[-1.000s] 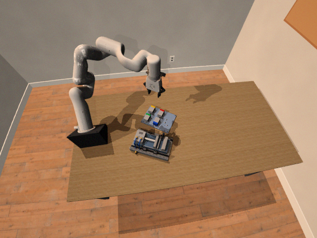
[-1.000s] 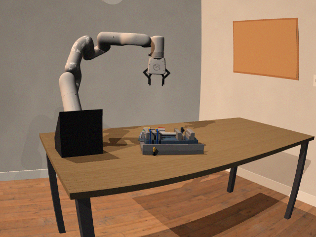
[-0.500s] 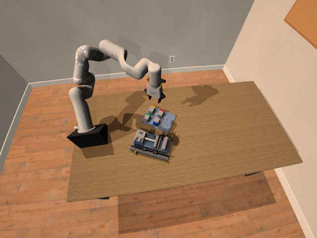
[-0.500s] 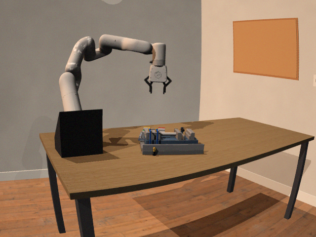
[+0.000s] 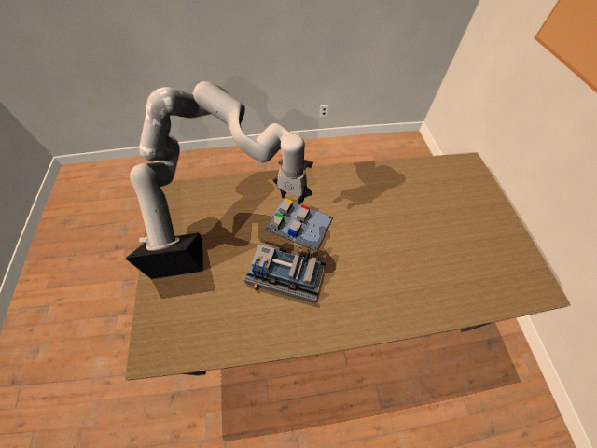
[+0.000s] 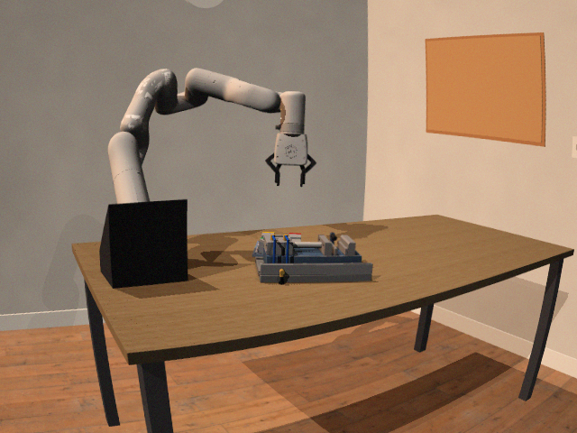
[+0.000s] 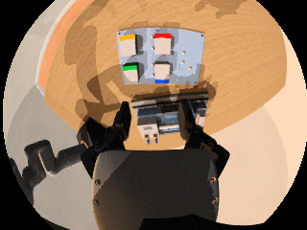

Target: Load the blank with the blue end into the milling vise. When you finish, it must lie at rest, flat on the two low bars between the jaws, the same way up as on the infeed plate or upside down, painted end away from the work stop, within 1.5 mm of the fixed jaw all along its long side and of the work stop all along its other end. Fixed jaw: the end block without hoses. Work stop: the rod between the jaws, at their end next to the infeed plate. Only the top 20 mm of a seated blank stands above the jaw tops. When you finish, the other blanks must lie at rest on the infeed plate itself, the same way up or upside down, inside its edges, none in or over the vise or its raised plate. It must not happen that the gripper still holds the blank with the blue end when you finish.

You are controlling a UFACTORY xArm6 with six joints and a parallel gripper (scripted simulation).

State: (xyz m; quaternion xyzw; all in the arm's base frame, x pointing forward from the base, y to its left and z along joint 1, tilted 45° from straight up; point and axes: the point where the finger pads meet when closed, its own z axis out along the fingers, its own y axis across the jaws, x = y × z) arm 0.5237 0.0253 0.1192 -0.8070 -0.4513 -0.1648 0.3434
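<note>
My hand is 1 cm short of the blue-ended blank, 3 cm to the left of it and 20 cm above it. The rest, counted from my hand: green-ended blank 7 cm behind, 2 cm to the left, 20 cm below; yellow-ended blank 2 cm behind, 9 cm to the left, 20 cm below; red-ended blank 6 cm ahead, 5 cm to the left, 20 cm below.
</note>
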